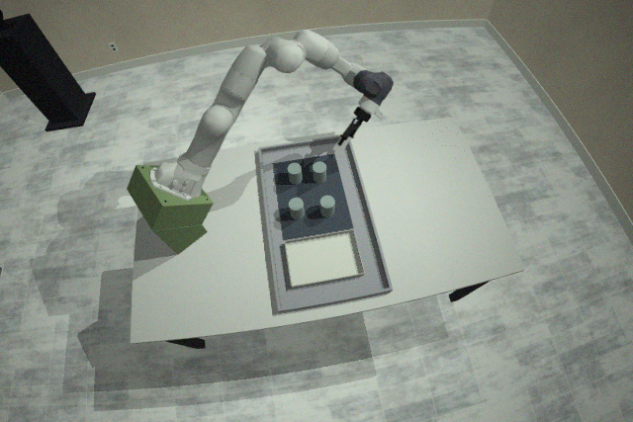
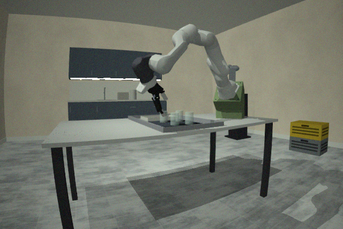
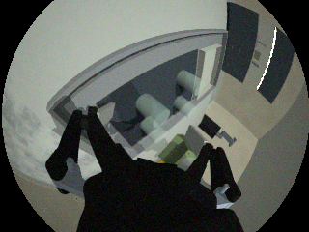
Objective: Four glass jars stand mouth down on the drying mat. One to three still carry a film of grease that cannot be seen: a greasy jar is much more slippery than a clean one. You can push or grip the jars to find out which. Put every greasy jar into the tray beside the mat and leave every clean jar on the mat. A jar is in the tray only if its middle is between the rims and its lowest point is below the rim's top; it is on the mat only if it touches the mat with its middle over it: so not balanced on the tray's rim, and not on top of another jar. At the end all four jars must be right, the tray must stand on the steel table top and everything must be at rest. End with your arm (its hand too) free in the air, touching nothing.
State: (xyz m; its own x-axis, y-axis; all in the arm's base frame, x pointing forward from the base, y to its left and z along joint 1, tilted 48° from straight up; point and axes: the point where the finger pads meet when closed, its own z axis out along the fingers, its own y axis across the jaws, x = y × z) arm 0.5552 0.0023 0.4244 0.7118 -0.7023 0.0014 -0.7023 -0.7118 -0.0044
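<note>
Now: hand 12 cm past the grey steel surround, 26 cm to the left of it and 14 cm above it. The rest, counted from my hand: white tray: 12 cm behind, 47 cm to the right, 13 cm below; dark drying mat: 15 cm behind, 15 cm to the right, 14 cm below.
</note>
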